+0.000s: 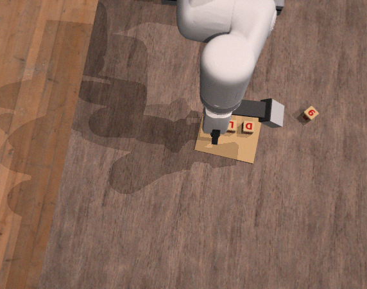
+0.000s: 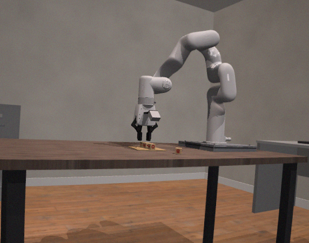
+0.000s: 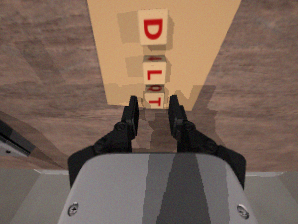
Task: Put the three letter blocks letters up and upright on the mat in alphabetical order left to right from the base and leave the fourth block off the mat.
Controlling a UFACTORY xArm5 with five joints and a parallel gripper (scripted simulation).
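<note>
Now: hand 40 mm to the right of the tan mat and 50 mm above it.
</note>
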